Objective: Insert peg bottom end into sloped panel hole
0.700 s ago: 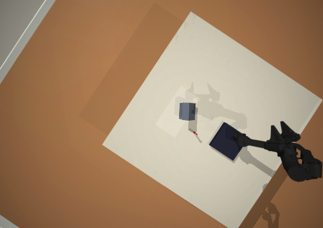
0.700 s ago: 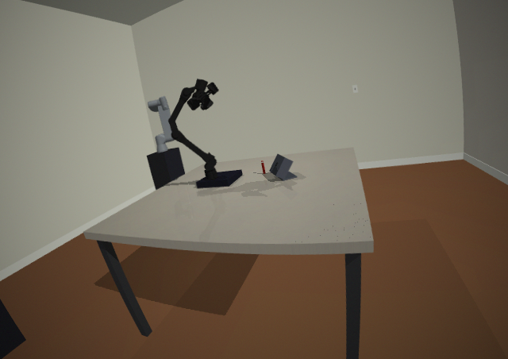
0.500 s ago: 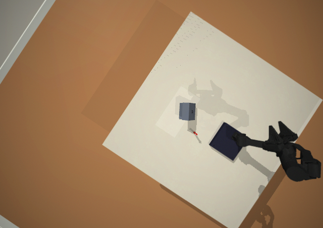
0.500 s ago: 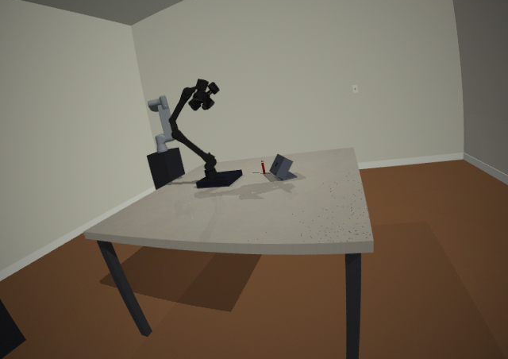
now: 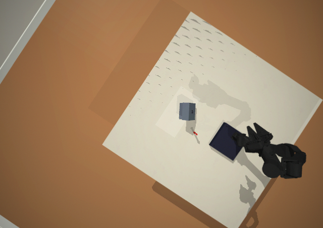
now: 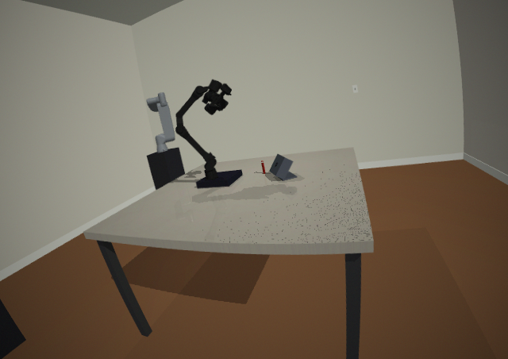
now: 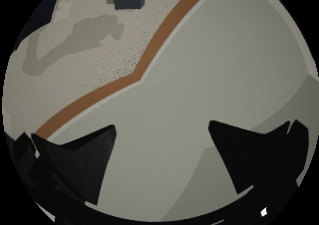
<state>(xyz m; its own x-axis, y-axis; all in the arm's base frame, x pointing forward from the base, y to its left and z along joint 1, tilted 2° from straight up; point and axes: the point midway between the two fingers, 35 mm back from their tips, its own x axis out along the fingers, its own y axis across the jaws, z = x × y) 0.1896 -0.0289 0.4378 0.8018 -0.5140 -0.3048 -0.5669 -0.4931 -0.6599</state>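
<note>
The red peg lies 6 cm ahead of my gripper tip, 20 cm to the left of it and 41 cm below it. From my gripper tip the other things lie so: blue-grey sloped panel 21 cm ahead, 9 cm to the left, 41 cm below.
</note>
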